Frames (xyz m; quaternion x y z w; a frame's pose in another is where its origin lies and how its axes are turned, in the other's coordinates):
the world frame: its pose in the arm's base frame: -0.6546 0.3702 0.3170 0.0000 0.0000 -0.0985 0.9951
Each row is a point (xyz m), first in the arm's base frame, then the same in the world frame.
Working: the arm's base frame: its pose in the world frame: 0.7145 -0.2347 -0.3170 0.0000 0.0000 0.0985 0.9951

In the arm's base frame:
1: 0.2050 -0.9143 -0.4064
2: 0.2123 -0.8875 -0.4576
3: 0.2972 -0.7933 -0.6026
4: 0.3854 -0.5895 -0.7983
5: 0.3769 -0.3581 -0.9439
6: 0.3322 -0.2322 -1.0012
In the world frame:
1: 1.0947 -1.0910 -0.7234
2: 1.0966 -1.0633 -0.7746
3: 1.1614 -0.9543 -0.9196
4: 1.2080 -0.7372 -1.1153
5: 1.1543 -0.5119 -1.2609
6: 1.0858 -0.3972 -1.3182

